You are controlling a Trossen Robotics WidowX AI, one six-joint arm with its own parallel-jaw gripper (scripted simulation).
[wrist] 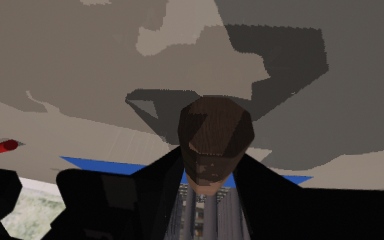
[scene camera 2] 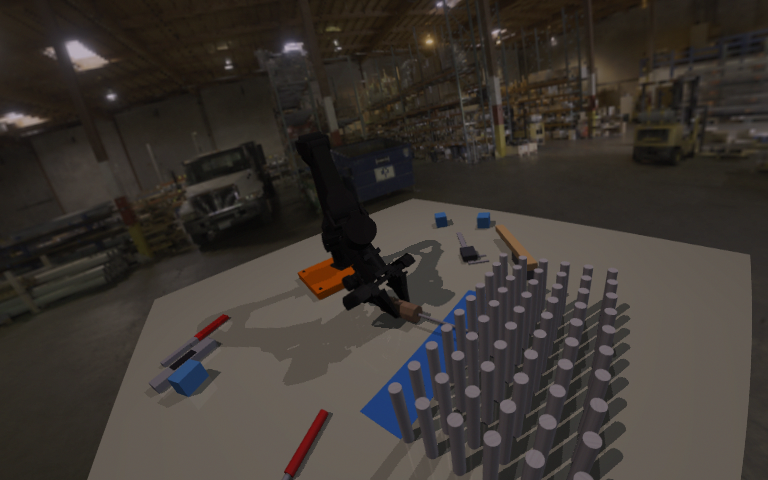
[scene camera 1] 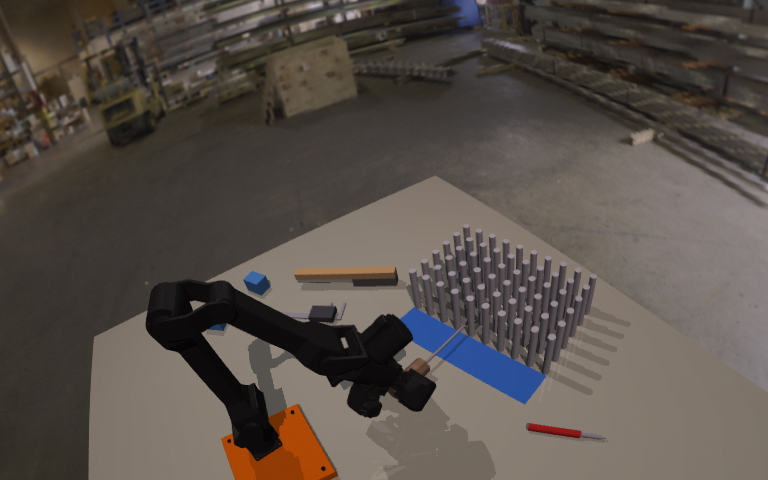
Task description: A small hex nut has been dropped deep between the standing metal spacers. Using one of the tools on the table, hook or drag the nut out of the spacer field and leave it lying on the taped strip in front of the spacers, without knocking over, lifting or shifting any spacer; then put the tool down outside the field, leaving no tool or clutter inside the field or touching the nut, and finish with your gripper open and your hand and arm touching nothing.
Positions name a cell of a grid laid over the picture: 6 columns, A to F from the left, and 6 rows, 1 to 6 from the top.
Labels:
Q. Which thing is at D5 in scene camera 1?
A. A blue taped strip.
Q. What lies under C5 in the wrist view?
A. The gripper.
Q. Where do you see a blue taped strip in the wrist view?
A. B5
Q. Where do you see a blue taped strip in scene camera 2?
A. At C6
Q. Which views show the gripper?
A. The wrist view, scene camera 2 and scene camera 1: all of them.

